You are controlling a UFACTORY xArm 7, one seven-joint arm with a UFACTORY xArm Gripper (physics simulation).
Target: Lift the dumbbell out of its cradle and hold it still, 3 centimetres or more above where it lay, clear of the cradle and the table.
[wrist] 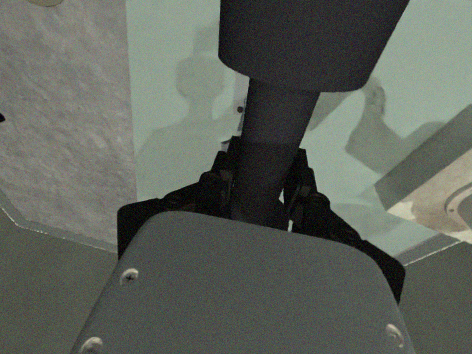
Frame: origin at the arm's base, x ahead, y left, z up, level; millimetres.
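Where they show: gripper, fingertip midpoint: (264, 158).
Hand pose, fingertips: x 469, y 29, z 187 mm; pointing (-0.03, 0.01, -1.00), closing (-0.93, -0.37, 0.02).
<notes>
Things, the pixels of their centre, and the offset from my fingertips. "*": a spot on its surface instead. Level surfaces: height alone.
- dark dumbbell, body centre: (264, 160) dx +2, dy -4, dz +9 mm
- pale green table top, surface height: dz -270 mm
- small pale piece, surface spot: (240, 92) * dx +19, dy +70, dz -262 mm
The dark dumbbell (300, 45) runs from the top of the wrist view down to the gripper; one thick head and the narrower handle show, and its other end is hidden behind the grey wrist housing. My gripper (264, 158) is shut on the handle, with one black finger on each side. The dumbbell appears raised, with shadows lying apart from it on the pale green table top (170, 30). A small pale piece (240, 92) with a dark round spot shows behind the handle; it may be part of the cradle, which is mostly hidden.
A grey, stone-patterned strip (65, 110) lies along the left. A box-like object (425, 165) with a grey side and a light brown face stands at the right. A tan round thing (45, 2) shows at the top left edge. The table's near edge crosses behind the gripper.
</notes>
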